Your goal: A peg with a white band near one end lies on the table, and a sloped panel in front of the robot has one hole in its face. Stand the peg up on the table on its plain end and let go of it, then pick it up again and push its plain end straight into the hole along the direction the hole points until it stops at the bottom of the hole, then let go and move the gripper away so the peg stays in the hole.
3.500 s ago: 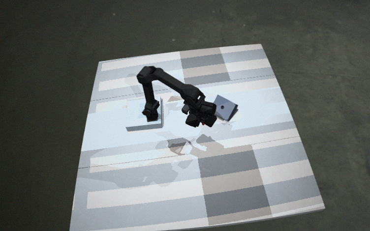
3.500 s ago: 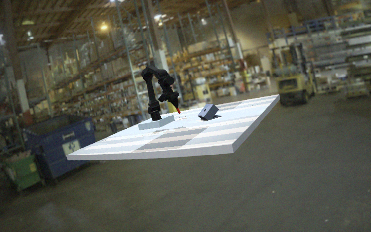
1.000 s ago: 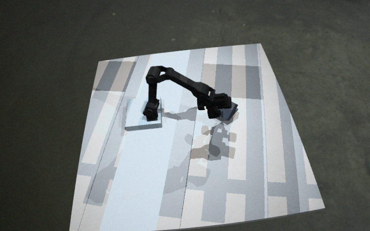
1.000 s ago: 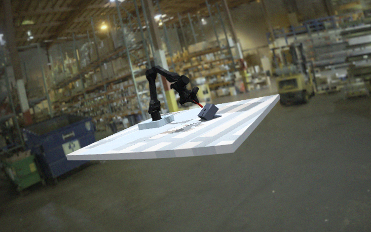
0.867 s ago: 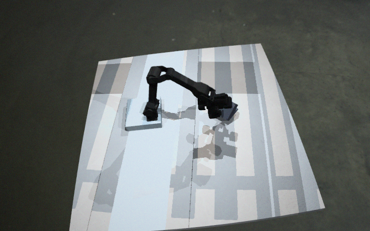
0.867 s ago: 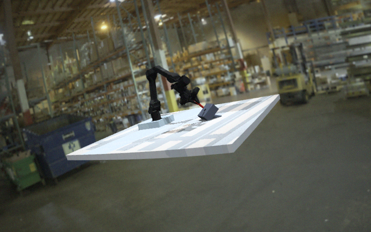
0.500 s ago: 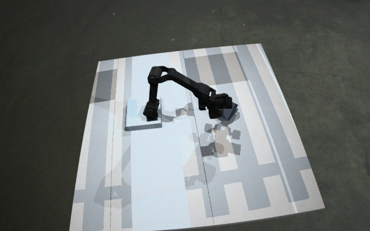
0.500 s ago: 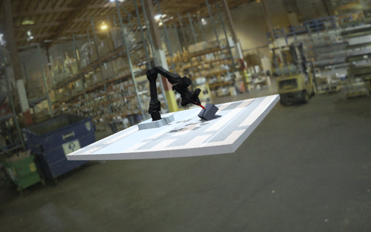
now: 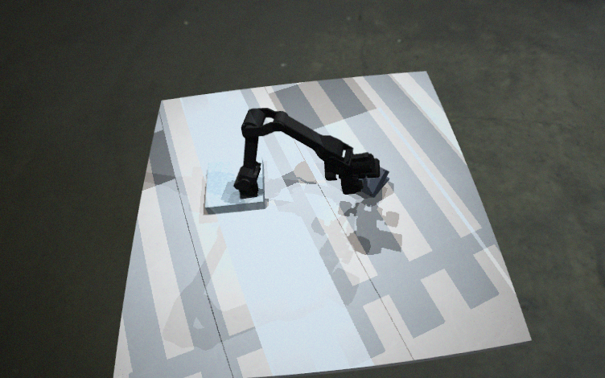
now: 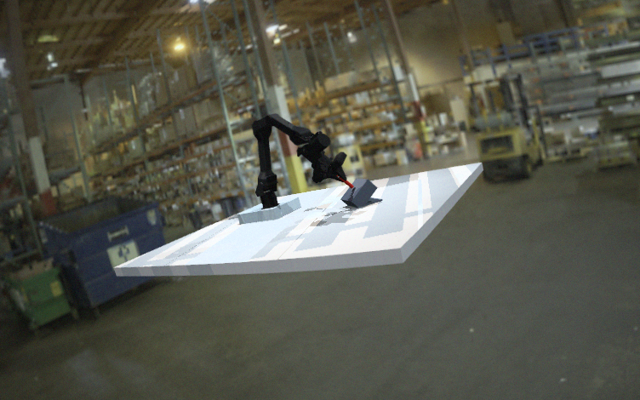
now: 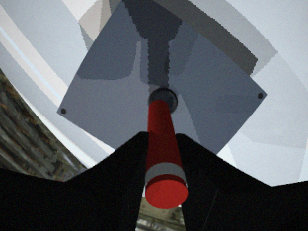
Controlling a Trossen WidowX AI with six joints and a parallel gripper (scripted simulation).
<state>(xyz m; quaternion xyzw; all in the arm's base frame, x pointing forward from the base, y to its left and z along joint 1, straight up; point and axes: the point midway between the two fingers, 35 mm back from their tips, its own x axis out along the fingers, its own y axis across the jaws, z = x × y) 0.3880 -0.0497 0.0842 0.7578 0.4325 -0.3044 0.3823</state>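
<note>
Now: the red peg 1 cm to the right of my gripper tip, 1 cm behind it and 1 cm above it. Round my gripper tip: dark sloped panel: 6 cm below, 3 cm to the left, 3 cm ahead.
</note>
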